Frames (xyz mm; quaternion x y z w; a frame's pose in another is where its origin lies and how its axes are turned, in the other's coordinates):
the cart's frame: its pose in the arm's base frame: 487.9 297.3 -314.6 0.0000 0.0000 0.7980 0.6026
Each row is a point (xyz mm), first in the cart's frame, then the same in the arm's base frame.
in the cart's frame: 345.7 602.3 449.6
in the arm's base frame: -186.0 465.0 135.0
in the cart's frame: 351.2 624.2 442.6
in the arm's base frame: -208.6 464.2 128.0
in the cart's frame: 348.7 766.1 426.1
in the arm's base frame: -344.4 423.0 111.5
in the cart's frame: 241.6 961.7 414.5
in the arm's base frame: -503.2 266.5 99.9
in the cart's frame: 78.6 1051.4 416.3
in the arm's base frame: -544.9 85.1 101.7
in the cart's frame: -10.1 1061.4 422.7
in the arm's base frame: -530.2 -2.9 108.1
